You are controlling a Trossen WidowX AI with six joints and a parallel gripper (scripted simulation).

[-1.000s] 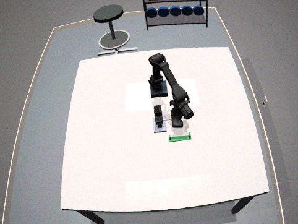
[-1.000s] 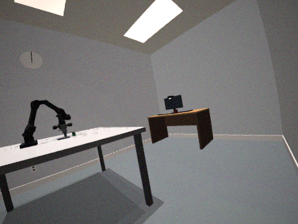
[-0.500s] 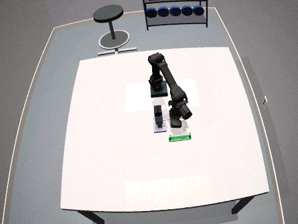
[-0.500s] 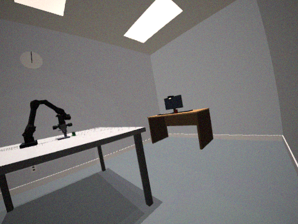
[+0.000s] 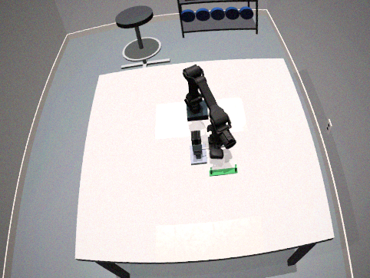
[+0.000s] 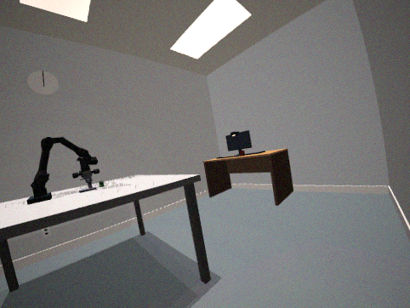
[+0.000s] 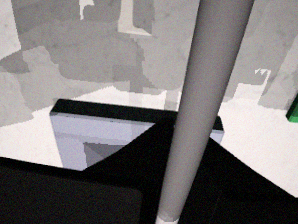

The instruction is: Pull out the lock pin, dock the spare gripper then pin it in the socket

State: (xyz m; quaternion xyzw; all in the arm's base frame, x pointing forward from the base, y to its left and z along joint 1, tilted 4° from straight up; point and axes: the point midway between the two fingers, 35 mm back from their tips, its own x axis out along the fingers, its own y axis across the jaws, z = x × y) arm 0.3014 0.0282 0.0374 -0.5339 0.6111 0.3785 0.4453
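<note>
Now: gripper tip 6 cm to the left of the mount and 2 cm past it. Round my gripper tip: spare gripper: 8 cm above, 7 cm to the right, 2 cm behind; then green cradle: 10 cm ahead, 4 cm to the left, 2 cm below.
</note>
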